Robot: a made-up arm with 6 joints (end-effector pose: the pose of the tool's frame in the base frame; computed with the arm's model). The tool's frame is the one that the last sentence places.
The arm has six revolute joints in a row. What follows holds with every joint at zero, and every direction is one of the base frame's. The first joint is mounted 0.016 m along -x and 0.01 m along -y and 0.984 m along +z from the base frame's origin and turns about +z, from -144.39 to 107.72 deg. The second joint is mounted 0.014 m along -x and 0.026 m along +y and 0.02 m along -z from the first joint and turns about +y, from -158.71 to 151.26 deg. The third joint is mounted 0.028 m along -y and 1.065 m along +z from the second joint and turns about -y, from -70.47 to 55.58 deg. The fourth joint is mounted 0.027 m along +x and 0.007 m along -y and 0.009 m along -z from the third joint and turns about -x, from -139.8 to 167.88 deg. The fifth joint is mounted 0.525 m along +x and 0.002 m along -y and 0.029 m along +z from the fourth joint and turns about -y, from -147.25 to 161.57 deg. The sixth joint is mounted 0.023 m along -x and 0.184 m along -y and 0.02 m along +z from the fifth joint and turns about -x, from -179.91 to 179.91 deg. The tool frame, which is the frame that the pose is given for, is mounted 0.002 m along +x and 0.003 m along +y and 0.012 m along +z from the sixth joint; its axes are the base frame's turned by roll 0, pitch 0 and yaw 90 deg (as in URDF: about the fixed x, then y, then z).
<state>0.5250 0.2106 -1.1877 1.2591 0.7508 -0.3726</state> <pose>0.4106 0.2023 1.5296 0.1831 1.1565 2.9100</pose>
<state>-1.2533 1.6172 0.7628 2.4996 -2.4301 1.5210</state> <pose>0.5878 -1.3740 0.5246 -1.5196 -1.4300 0.8550</pose>
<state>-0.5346 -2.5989 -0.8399 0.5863 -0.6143 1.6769</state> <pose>-0.7642 0.2885 0.5615 -1.0346 1.1457 -0.5933</pose>
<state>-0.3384 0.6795 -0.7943 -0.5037 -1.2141 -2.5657</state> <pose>0.5312 -0.4202 1.2340 0.9035 -0.2310 -2.1575</pose>
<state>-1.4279 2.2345 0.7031 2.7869 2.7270 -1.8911</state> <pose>0.2890 -0.8795 -0.2529 -1.6553 0.9671 -1.3898</pose>
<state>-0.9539 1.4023 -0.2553 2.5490 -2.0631 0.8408</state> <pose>0.7154 -0.7717 0.5550 -0.1731 -2.2174 0.4964</pose>
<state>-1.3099 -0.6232 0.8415 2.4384 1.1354 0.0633</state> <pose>-0.0490 0.6763 2.3499 -1.3277 2.6211 -0.4619</pose>
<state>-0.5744 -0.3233 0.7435 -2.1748 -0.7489 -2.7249</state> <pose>0.0857 -0.0054 2.3546 -2.0779 0.4240 0.0471</pose>
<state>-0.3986 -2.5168 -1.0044 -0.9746 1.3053 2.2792</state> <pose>-0.4817 0.0572 0.6274 -0.6456 -0.5948 -0.7984</pose>
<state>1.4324 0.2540 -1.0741 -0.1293 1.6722 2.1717</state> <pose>0.2181 0.3208 1.4613 -2.4077 0.1039 1.2458</pose>
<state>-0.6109 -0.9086 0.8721 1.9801 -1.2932 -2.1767</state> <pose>-0.8641 0.7288 2.1363 -1.2835 -1.9968 -0.2935</pose>
